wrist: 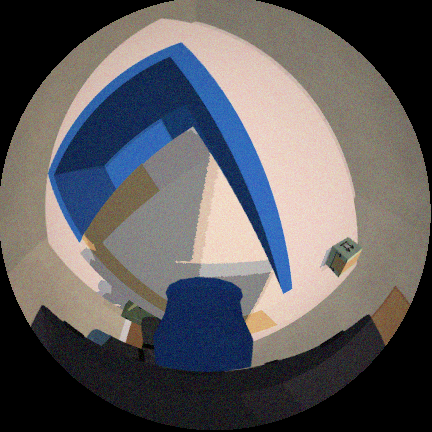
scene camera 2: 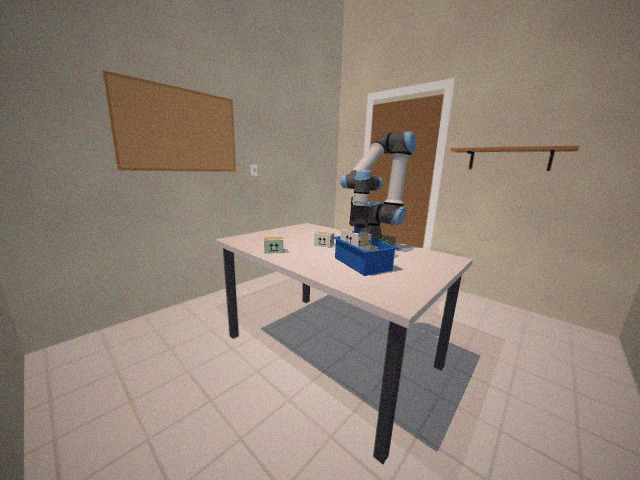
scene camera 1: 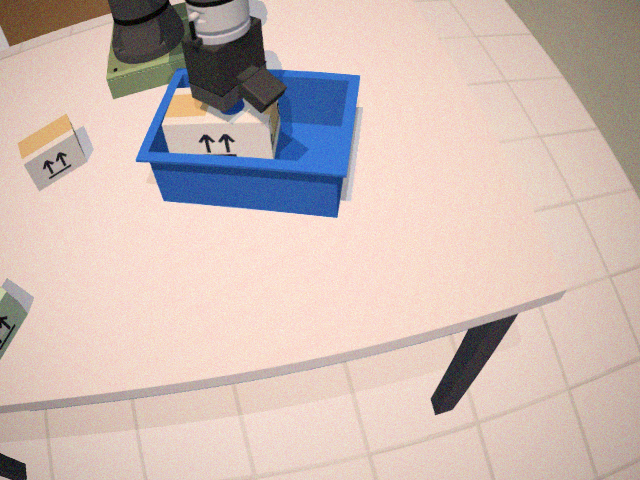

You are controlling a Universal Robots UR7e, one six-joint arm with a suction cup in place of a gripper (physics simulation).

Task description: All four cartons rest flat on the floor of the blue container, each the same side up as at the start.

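Frame: origin at the arm's base, x ahead, y left, z up, level; metres.
Seen in the pictures: hand, its tool point: (wrist: 201, 277) (scene camera 2: 357, 234) (scene camera 1: 233, 112); arm's base, origin of its link: (scene camera 1: 148, 40).
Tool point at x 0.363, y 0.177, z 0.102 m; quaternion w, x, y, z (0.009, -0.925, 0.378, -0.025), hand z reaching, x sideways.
Pixels of each thing's top centre, then the offset from my tool point to it.
- blue container, centre of its top: (wrist: 156, 247) (scene camera 1: 249, 112) (scene camera 2: 363, 242) 0.034 m back, 0.020 m left, 0.039 m down
- large white carton, centre of its top: (wrist: 216, 317) (scene camera 1: 218, 103) (scene camera 2: 355, 231) 0.009 m back, 0.019 m right, 0.015 m up
- small white carton, centre of its top: (scene camera 1: 44, 135) (scene camera 2: 324, 233) 0.121 m back, 0.357 m right, 0.079 m down
- green carton, centre of its top: (wrist: 351, 262) (scene camera 2: 273, 238) 0.206 m ahead, 0.444 m right, 0.080 m down
The blue container (scene camera 1: 248, 186) (scene camera 2: 361, 261) (wrist: 227, 125) stands on the table. A large white carton (scene camera 1: 180, 136) (scene camera 2: 347, 238) (wrist: 155, 225) is inside its left part in scene view 1, arrows up, its top above the rim. My suction gripper (scene camera 1: 233, 107) (scene camera 2: 357, 229) (wrist: 204, 297) is on and its blue cup is against that carton's top. The carton's underside is hidden; I cannot tell whether it touches the floor. A small white carton (scene camera 1: 54, 155) (scene camera 2: 323, 239) and a green carton (scene camera 1: 15, 312) (scene camera 2: 273, 244) (wrist: 347, 256) stand on the table, arrows up. A fourth carton cannot be made out clearly.
The robot's green base block (scene camera 1: 139, 78) is behind the container's back left corner in scene view 1. The container's walls and raised rim surround the large carton. The table's front edge (scene camera 1: 330, 359) runs below them in that view. A wall shelf (scene camera 2: 511, 149) is at the right.
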